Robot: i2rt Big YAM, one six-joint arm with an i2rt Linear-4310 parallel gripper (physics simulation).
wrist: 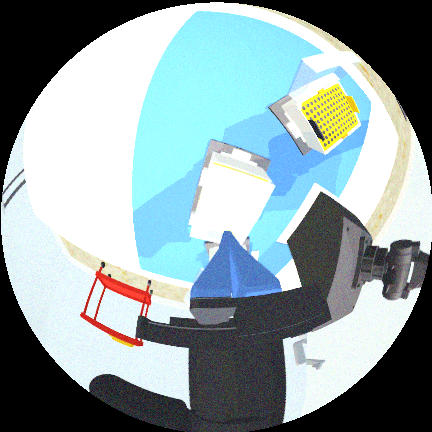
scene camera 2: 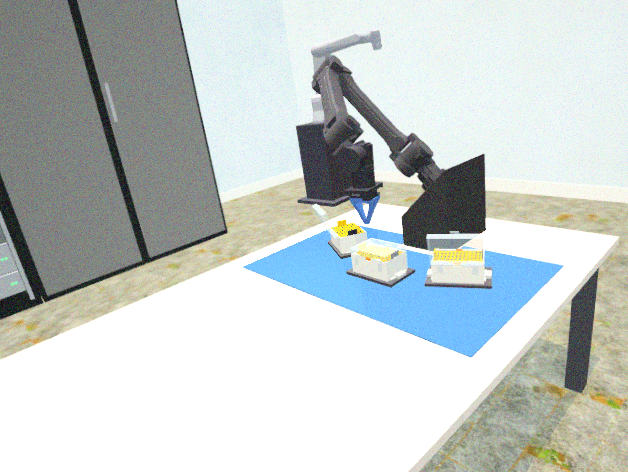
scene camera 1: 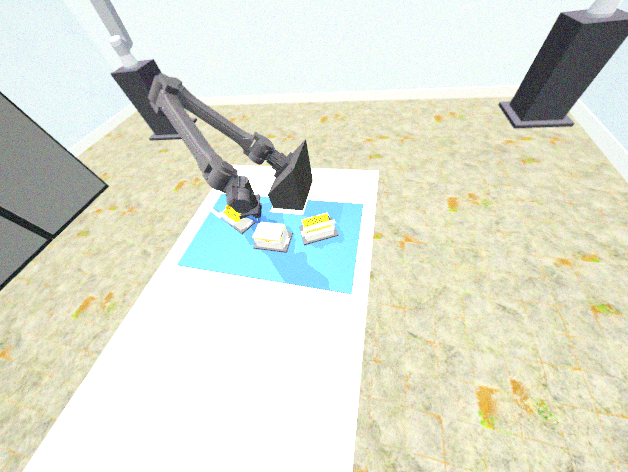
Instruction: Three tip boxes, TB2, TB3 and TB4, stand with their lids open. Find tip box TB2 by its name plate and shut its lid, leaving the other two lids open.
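Pixels of known places: gripper, fingertip midpoint: [wrist: 226, 234] [scene camera 2: 366, 223] [scene camera 1: 258, 222]; arm's base at its link origin: [wrist: 361, 261] [scene camera 2: 442, 189] [scene camera 1: 284, 166].
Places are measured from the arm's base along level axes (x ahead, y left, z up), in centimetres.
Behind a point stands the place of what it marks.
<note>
Three white tip boxes stand on the blue mat [scene camera 1: 324, 268] {x 45.8, y 23.5, z -14.2 cm} [scene camera 2: 436, 324] {x 48.9, y 24.1, z -14.2 cm} [wrist: 165, 100] {x 47.2, y -14.8, z -14.2 cm}; I cannot read their name plates. The middle box [scene camera 1: 272, 242] {x 38.9, y 1.7, z -7.8 cm} [scene camera 2: 378, 267] {x 38.5, y 2.2, z -10.0 cm} has its clear lid [wrist: 235, 200] {x 33.6, y -3.1, z -6.4 cm} down over the yellow rack; whether it is fully seated is unclear. The left box [scene camera 1: 243, 223] {x 27.2, y -16.6, z -11.0 cm} [scene camera 2: 348, 245] {x 27.6, y -16.9, z -11.1 cm} has its lid [scene camera 2: 320, 212] {x 31.5, y -22.8, z 0.1 cm} tilted open; in the wrist view the fingers hide most of this box. The right box [scene camera 1: 318, 233] {x 34.2, y 20.4, z -6.5 cm} [scene camera 2: 457, 272] {x 31.6, y 20.3, z -10.5 cm} [wrist: 332, 117] has its lid up. My gripper [scene camera 2: 366, 221] {x 34.9, y -2.9, z 0.1 cm} [wrist: 226, 234] {x 34.9, y -2.9, z 0.1 cm} is shut and empty, above and behind the left and middle boxes, touching neither visibly.
A black angled panel [scene camera 1: 294, 180] {x 15.2, y 8.8, z 4.4 cm} [scene camera 2: 449, 203] {x 13.6, y 9.5, z 0.2 cm} [wrist: 320, 245] {x 14.7, y 1.0, z -5.1 cm}, mounted on a second dark arm link, stands behind the boxes at the mat's back edge. A red frame [wrist: 122, 287] shows beyond the table edge. A grey cabinet [scene camera 2: 147, 131] stands left of the table.
</note>
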